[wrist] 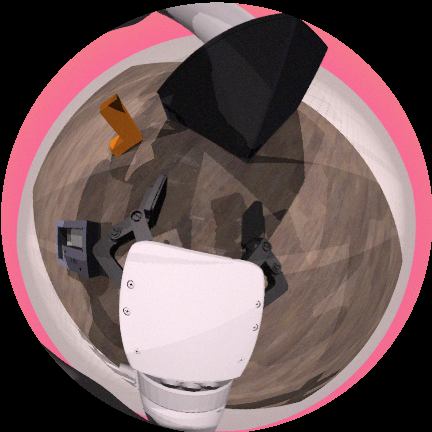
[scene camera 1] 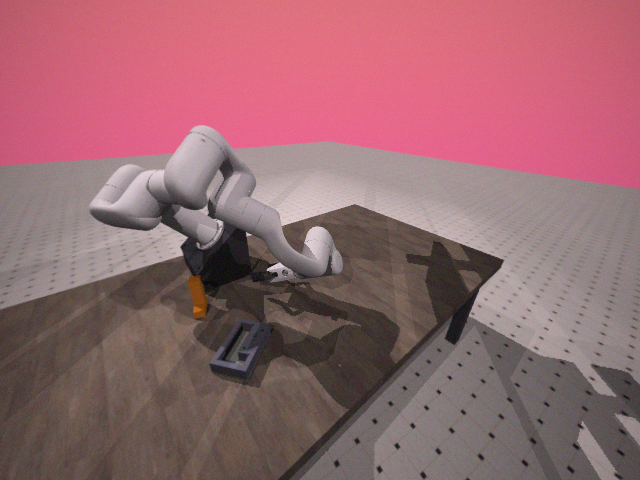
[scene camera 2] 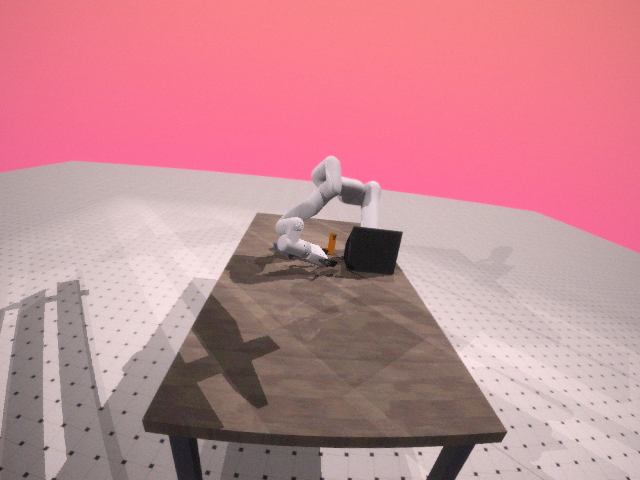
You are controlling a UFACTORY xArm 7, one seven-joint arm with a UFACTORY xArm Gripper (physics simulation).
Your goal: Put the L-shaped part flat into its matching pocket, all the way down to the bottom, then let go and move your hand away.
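Seen in the pictures: gripper, between the fingertips: [wrist: 208, 195] [scene camera 1: 260, 273] [scene camera 2: 331, 258]; arm's base, origin of its link: [wrist: 245, 44] [scene camera 1: 211, 234] [scene camera 2: 369, 237].
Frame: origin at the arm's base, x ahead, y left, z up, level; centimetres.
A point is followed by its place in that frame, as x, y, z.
The orange L-shaped part [scene camera 1: 197, 296] {19.5, -9.7, -9.5} [scene camera 2: 331, 242] {18.4, -7.8, -8.3} [wrist: 121, 125] {18.6, -7.9, -9.4} stands upright on the table, its short leg at the bottom, apart from the pocket. The grey-blue block with the pocket [scene camera 1: 227, 369] {45.5, -8.2, -12.3} [wrist: 81, 263] {38.7, 2.2, -11.6} lies on the table in front of the part in scene camera 1, and at the left in the wrist view; its pocket is empty. My gripper [scene camera 1: 254, 276] {17.6, 10.6, -9.8} [scene camera 2: 332, 262] {17.6, 10.6, -9.8} [wrist: 208, 195] {17.6, 10.6, -9.8} is open, low over the table beside the black box, with nothing between its fingers. The part and the block are both outside the fingers, to their left in the wrist view.
A large black box [scene camera 1: 230, 258] {10.0, 3.1, -5.6} [scene camera 2: 373, 250] {-1.7, 8.7, -3.5} [wrist: 240, 85] {9.6, 6.8, -2.8} stands on the wooden table [scene camera 1: 129, 413] {42.4, -27.2, -15.2} [scene camera 2: 330, 392] {14.1, 86.5, -15.2} [wrist: 345, 225] {2.5, 30.3, -15.2}, close to the gripper and behind the orange part in scene camera 1. The arm arches above it. The table's edge shows on the right in scene camera 1.
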